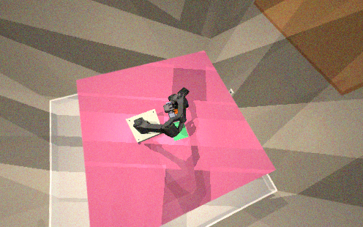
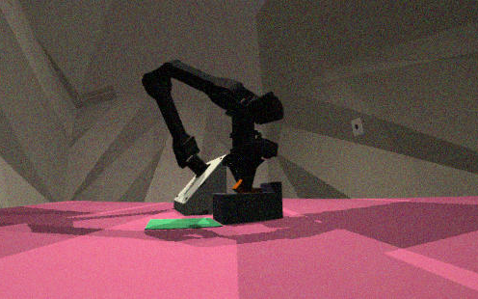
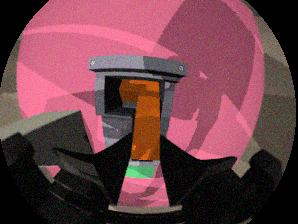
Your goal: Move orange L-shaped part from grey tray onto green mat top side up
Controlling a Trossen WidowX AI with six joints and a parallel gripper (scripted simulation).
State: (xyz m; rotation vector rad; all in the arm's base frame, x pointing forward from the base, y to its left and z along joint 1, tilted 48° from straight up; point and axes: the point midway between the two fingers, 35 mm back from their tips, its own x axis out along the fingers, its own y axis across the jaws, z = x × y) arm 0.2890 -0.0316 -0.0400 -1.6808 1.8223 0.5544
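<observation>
Right now my gripper tip is 140 mm to the left of the green mat, 80 mm above it and 40 mm past it. The rest, counted from my gripper tip: orange L-shaped part 30 mm to the left, 30 mm below, 10 mm behind.
</observation>
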